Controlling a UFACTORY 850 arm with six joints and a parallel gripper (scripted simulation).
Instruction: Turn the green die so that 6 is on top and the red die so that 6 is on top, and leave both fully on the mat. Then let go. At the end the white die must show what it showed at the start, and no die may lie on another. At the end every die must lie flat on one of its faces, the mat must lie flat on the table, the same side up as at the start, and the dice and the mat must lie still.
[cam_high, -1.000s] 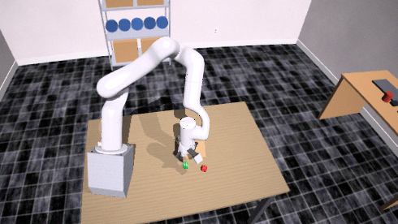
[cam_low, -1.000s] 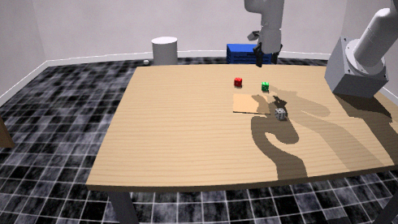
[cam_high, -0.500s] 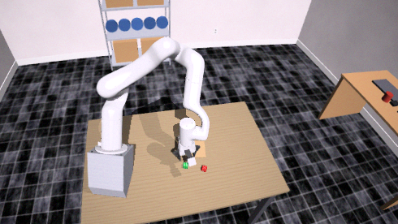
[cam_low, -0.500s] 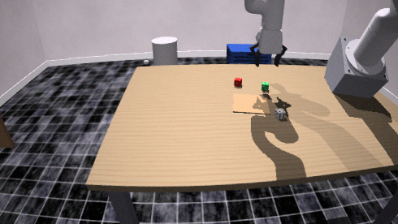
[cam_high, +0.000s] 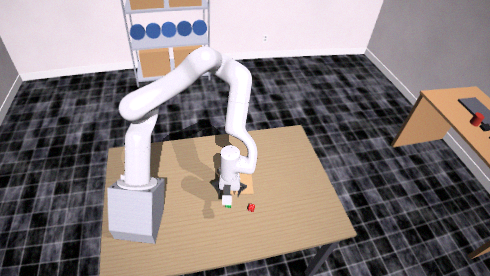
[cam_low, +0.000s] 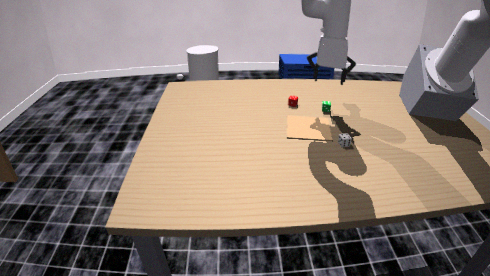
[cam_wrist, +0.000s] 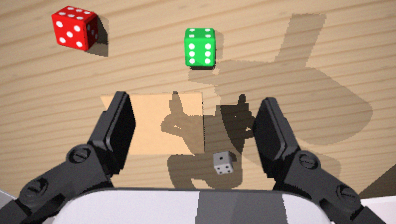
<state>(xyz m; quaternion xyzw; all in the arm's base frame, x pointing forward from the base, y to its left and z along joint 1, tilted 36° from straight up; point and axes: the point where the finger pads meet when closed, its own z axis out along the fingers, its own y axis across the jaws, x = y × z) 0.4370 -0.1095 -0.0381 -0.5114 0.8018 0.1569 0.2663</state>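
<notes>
My gripper is now 11 cm above the green die. The rest, counted from my hand: red die 11 cm below, 11 cm ahead, 6 cm to the right; then tan mat 12 cm to the left, 12 cm below, 10 cm ahead; then white die 23 cm to the left, 11 cm below, 2 cm ahead.
</notes>
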